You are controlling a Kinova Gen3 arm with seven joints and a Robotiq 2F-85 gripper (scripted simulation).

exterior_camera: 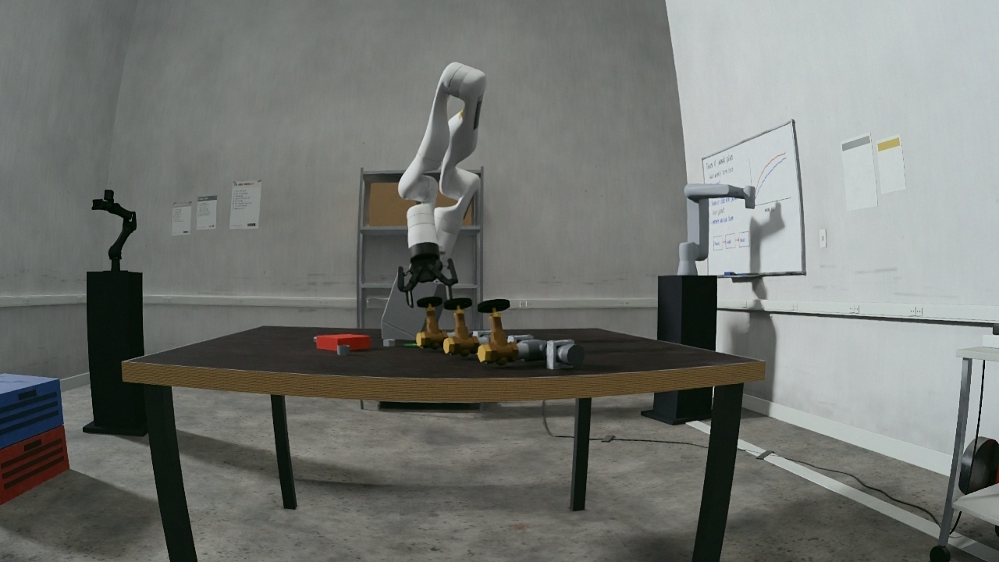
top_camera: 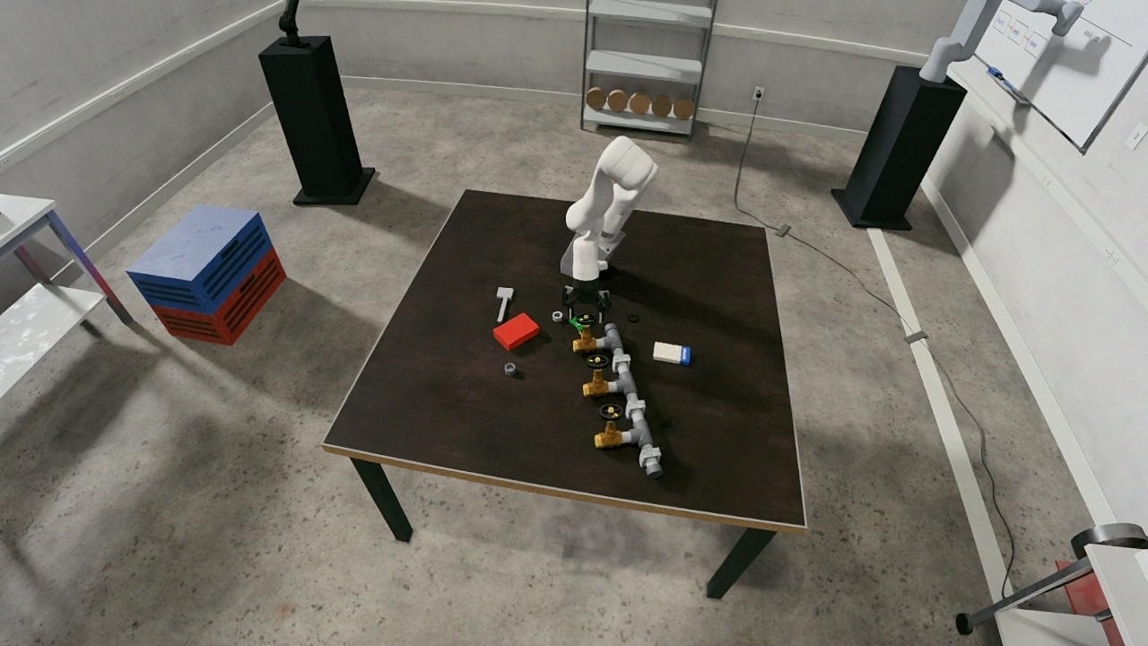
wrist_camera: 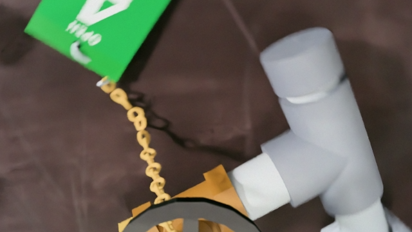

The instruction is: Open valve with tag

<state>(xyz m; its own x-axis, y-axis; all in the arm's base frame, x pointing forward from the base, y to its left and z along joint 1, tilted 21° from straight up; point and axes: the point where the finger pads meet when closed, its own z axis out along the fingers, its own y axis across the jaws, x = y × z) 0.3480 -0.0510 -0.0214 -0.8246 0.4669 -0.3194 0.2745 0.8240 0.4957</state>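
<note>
My gripper is now 90 mm past the green tag, 20 mm to the left of it and 110 mm above it. From my hand the other things lie so: white-and-blue box 40 mm ahead, 270 mm to the left, 110 mm below; red block 30 mm behind, 220 mm to the right, 100 mm below; small grey ring 120 mm ahead, 230 mm to the right, 110 mm below.
</note>
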